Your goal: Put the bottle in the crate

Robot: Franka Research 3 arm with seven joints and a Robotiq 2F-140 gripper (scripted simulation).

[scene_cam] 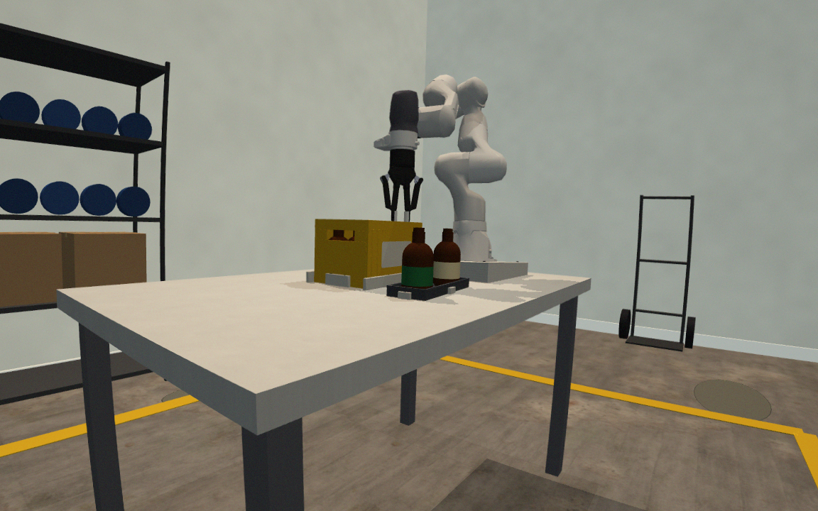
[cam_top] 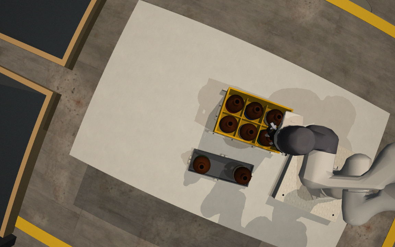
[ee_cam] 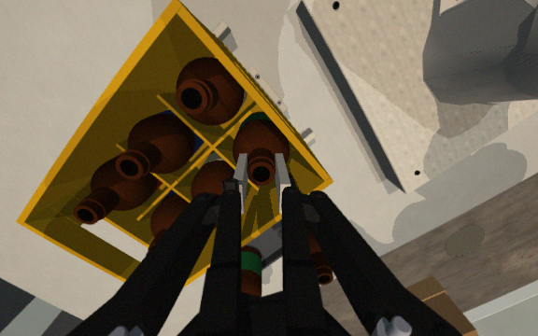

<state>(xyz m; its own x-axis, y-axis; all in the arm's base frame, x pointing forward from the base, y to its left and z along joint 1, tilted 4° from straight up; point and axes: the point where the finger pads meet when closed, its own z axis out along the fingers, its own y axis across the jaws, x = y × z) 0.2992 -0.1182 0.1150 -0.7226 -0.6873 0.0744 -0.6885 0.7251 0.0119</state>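
Now: hand 90 mm above the yellow crate, 80 mm short of it and 50 mm to the left of it. The rest, counted from my hand: dark tray 180 mm to the left, 160 mm below, 150 mm ahead.
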